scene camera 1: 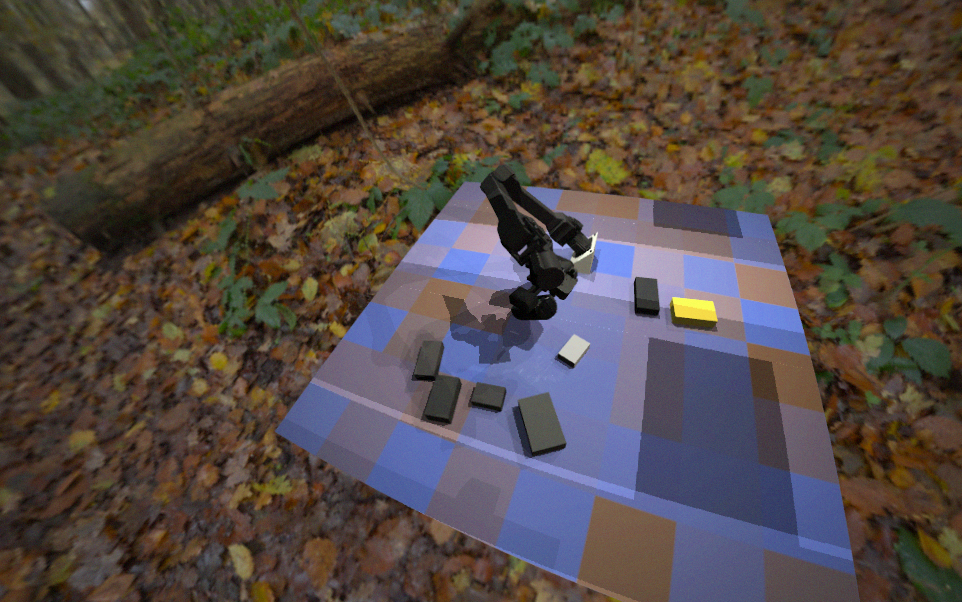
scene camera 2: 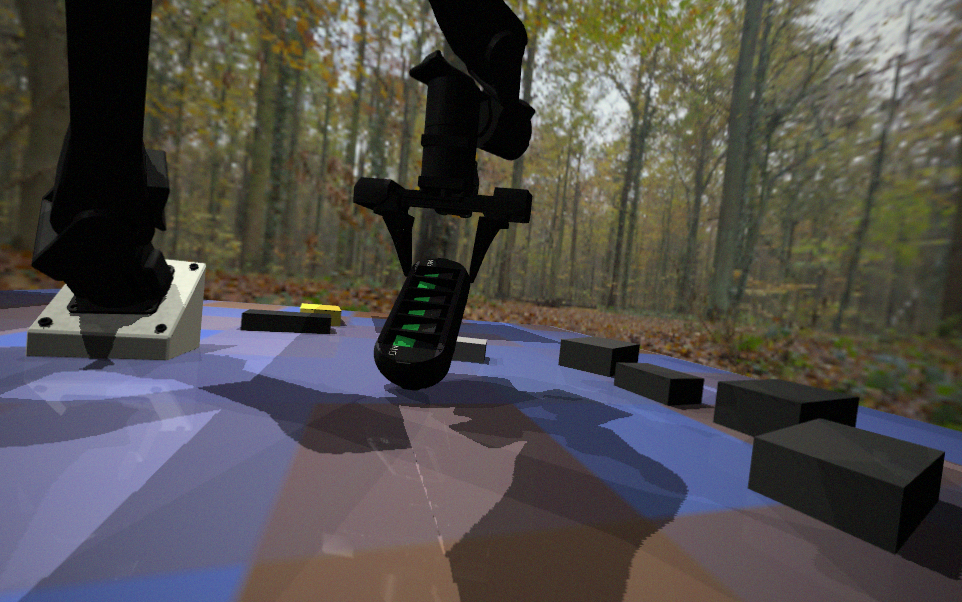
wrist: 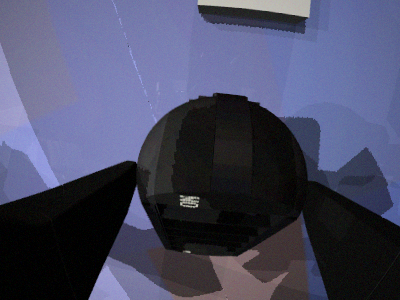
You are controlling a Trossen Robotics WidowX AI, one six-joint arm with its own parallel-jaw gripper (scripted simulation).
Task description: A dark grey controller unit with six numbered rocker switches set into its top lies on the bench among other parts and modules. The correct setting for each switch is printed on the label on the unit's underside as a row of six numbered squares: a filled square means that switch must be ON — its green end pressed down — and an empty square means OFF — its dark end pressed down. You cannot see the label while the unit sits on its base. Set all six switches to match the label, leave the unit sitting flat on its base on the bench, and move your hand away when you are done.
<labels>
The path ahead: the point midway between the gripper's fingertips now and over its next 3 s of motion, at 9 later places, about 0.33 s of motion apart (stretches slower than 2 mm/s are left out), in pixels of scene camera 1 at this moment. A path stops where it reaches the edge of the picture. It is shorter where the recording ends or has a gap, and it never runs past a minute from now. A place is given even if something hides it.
My gripper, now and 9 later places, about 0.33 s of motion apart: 544,305; 541,302; 540,301; 537,298; 535,296; 533,294; 531,293; 528,291; 526,289; 524,287
</labels>
